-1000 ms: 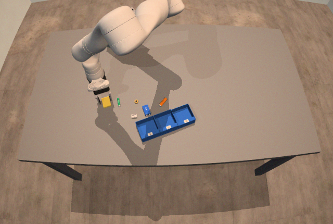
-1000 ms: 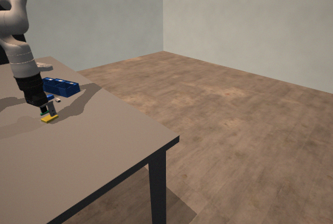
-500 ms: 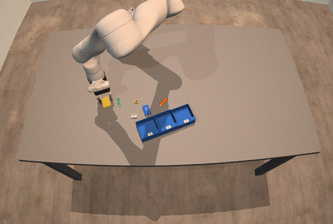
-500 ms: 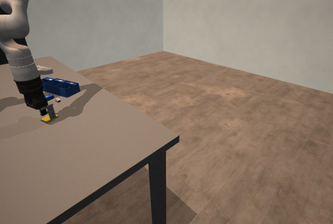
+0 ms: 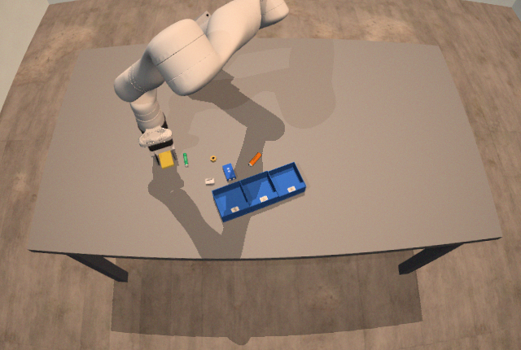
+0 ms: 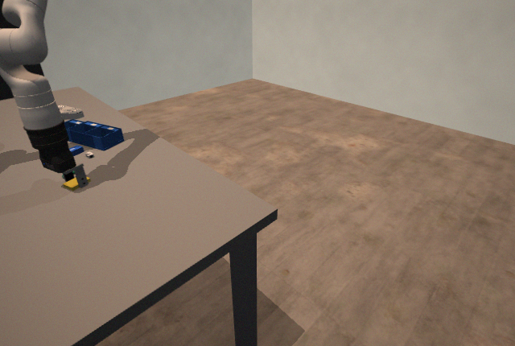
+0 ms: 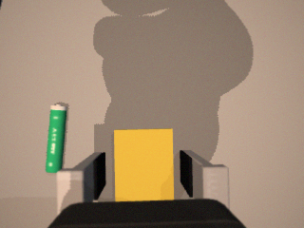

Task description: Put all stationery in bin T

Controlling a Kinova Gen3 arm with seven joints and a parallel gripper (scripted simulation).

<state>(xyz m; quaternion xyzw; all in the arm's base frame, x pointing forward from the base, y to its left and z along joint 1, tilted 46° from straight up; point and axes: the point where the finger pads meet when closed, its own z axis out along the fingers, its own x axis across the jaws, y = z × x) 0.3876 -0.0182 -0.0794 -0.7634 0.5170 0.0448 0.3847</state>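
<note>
Right now the yellow pad is 2 cm below my hand. Also, from my hand: green marker (6 cm to the left, 2 cm below, 1 cm behind); yellow ring (14 cm to the left, 3 cm behind, 2 cm below); grey pencil sharpener (15 cm to the left, 5 cm ahead, 1 cm below).
</note>
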